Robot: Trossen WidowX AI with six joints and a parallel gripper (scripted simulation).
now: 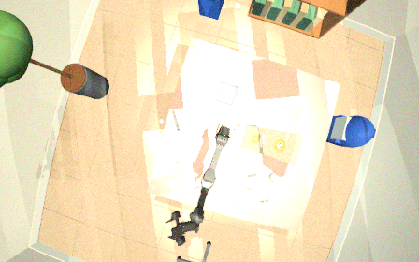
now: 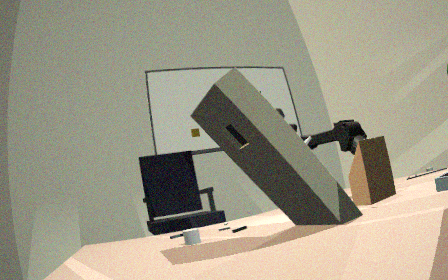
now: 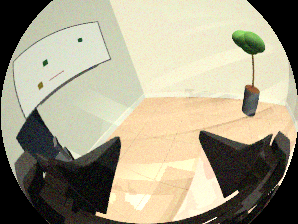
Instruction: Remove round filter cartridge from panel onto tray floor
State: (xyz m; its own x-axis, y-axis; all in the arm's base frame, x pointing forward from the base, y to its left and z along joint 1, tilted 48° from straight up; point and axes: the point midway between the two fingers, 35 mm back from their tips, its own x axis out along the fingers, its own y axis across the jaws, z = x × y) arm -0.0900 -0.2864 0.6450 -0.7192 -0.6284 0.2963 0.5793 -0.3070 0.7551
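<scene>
My gripper tip is now 48 cm short of the round filter cartridge, 73 cm to the right of it and 9 cm above it. Also, from my gripper tip: tray 2 cm ahead, 97 cm to the left, 34 cm below; then service panel 43 cm ahead, 73 cm to the left, 17 cm below.
</scene>
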